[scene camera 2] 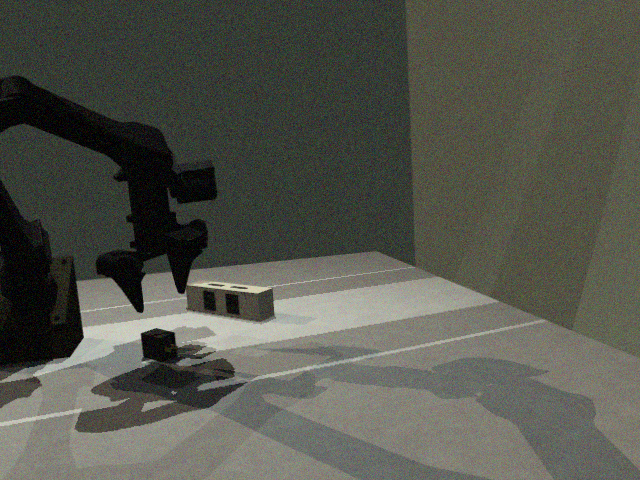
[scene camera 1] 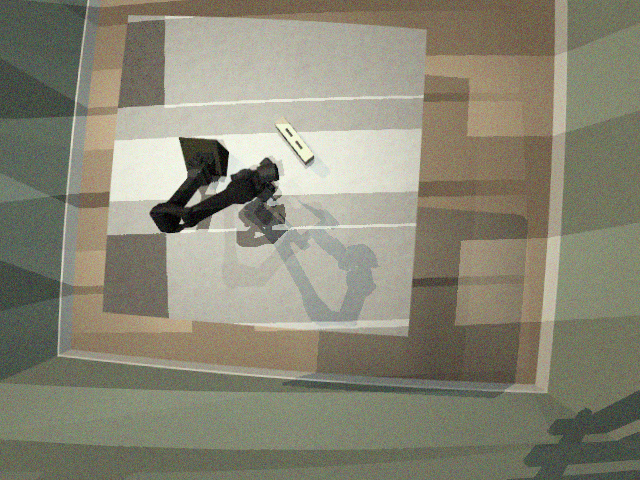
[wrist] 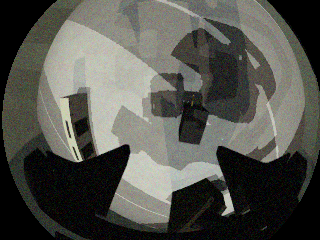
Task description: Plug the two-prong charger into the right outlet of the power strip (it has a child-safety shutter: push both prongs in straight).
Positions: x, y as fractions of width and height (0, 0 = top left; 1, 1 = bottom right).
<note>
The gripper (scene camera 2: 0.25, 0.63) is open, with nothing in its grasp. Also in view: a two-prong charger (scene camera 2: 0.25, 0.72).
The two-prong charger is seen too in the wrist view (wrist: 0.61, 0.49). The gripper shows as well in the wrist view (wrist: 0.55, 0.63).
</note>
